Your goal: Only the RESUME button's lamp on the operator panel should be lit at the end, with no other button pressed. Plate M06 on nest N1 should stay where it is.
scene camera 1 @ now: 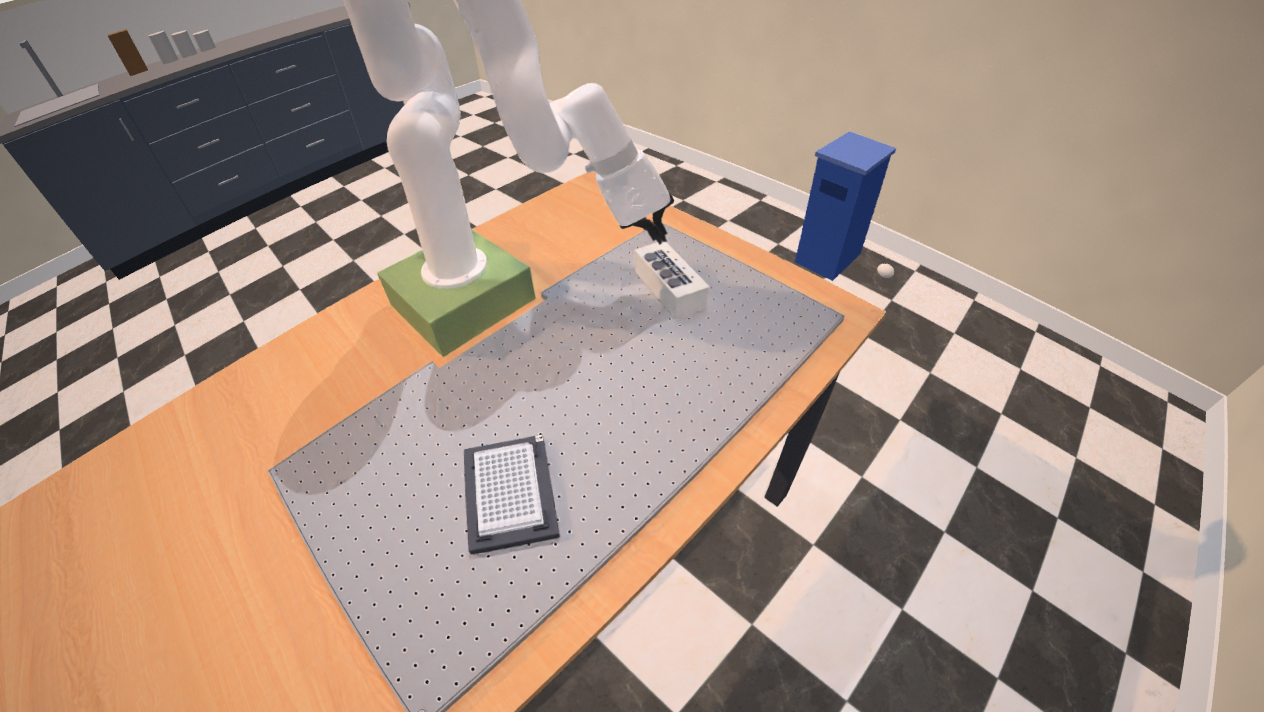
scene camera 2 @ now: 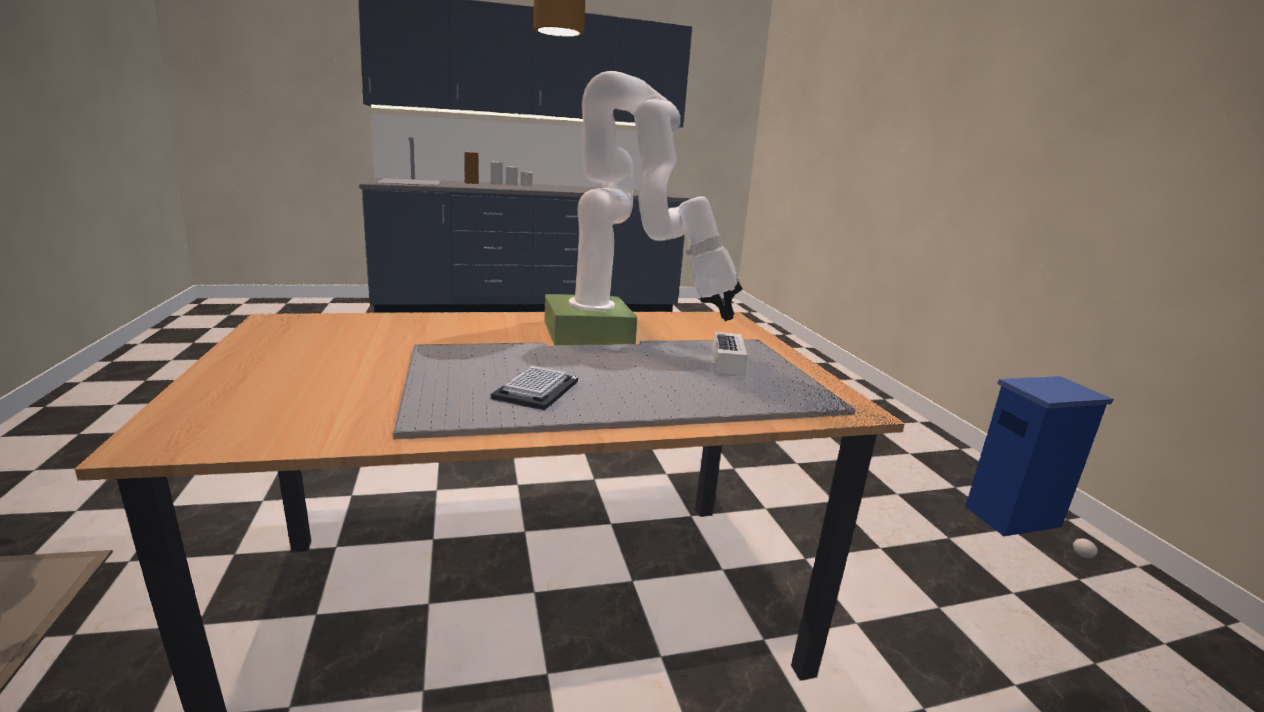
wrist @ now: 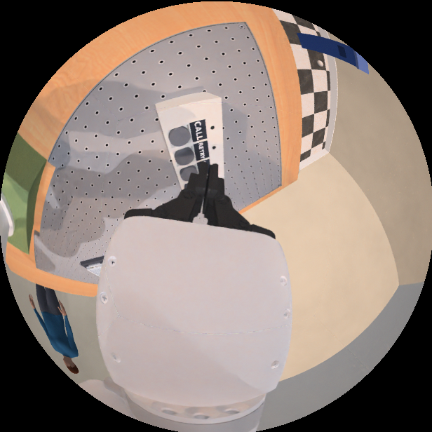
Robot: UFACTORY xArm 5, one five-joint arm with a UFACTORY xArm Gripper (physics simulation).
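Where they show: gripper, fingertip midpoint: (scene camera 1: 661, 239) (scene camera 2: 729, 320); arm's base, origin of the base link: (scene camera 1: 454, 268) (scene camera 2: 591, 305).
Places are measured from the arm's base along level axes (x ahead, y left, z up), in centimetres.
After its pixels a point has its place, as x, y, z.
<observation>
The white operator panel (scene camera 1: 686, 305) {34.2, 28.0, -4.2} (scene camera 2: 730, 361) {34.4, 29.0, -3.5} (wrist: 190, 106) stands at the pegboard's far right end. In the wrist view its CALL and RETRY labels show beside round grey buttons, with a third button partly showing; the fingers hide the rest, and the RESUME button cannot be made out. The two small lamp dots visible there are dark. My gripper (scene camera 1: 659, 238) {24.2, 31.2, 3.6} (scene camera 2: 727, 316) {24.2, 31.2, 3.6} (wrist: 206, 174) is shut and empty, above the panel's far end, apart from it in the scene views. The white plate M06 (scene camera 1: 507, 488) {43.7, -16.1, -5.0} (scene camera 2: 536, 381) {44.5, -16.0, -4.4} sits on the dark nest N1 (scene camera 1: 549, 521) {51.1, -14.4, -5.7} (scene camera 2: 528, 402) {51.6, -17.7, -5.9}.
The grey pegboard (scene camera 1: 619, 424) {44.5, 3.2, -6.8} (scene camera 2: 672, 406) {51.9, 11.2, -6.9} lies on the wooden table (scene camera 1: 176, 477) {3.5, -60.5, -8.1} (scene camera 2: 265, 398) {44.5, -69.0, -8.2}. The arm stands on a green block (scene camera 1: 468, 313) {10.8, -3.3, -2.3} (scene camera 2: 590, 331) {10.7, -1.3, -4.2} behind the pegboard. A blue bin (scene camera 1: 840, 212) (scene camera 2: 1034, 459) stands on the floor to the right, beside a small white ball (scene camera 1: 885, 270) (scene camera 2: 1085, 548).
</observation>
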